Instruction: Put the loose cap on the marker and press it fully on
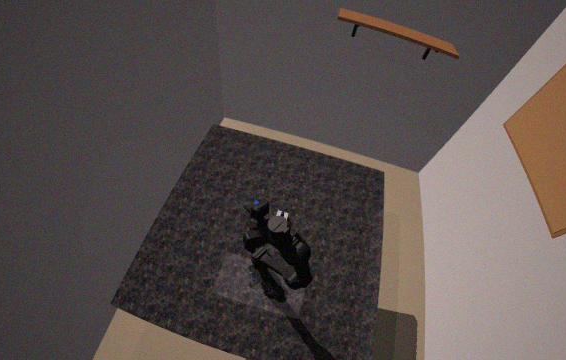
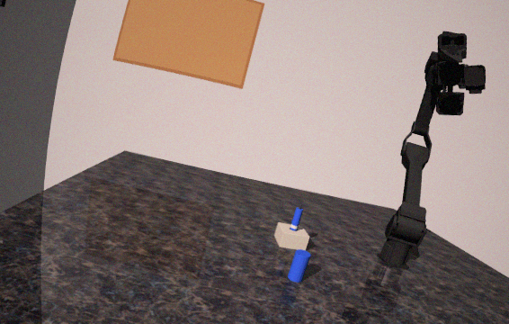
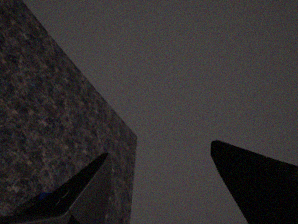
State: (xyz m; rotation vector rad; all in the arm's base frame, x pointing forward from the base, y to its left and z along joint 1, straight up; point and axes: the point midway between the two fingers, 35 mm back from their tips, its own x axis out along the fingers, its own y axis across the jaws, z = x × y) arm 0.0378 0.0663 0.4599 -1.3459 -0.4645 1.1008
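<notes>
Right now the blue cap is 42 cm below my gripper tip, 25 cm ahead of it and 3 cm to the left of it. Round my gripper tip: holder block 43 cm below, 22 cm ahead, 13 cm to the right.
</notes>
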